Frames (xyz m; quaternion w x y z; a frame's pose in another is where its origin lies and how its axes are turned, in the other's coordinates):
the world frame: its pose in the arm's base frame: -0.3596 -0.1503 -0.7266 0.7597 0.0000 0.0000 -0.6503
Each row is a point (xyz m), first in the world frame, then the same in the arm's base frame.
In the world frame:
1: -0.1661 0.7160 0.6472
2: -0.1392 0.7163 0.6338
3: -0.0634 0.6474 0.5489
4: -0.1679 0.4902 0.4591
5: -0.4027 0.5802 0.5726
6: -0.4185 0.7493 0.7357
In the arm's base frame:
1: 0.3222 0.1243 -0.0794
2: 0.3267 0.0977 -0.0928
3: 0.2703 0.0122 -0.1777
4: 0.0988 0.0912 -0.2675
5: 0.1515 0.3371 -0.1540
6: 0.3162 0.3788 0.0091

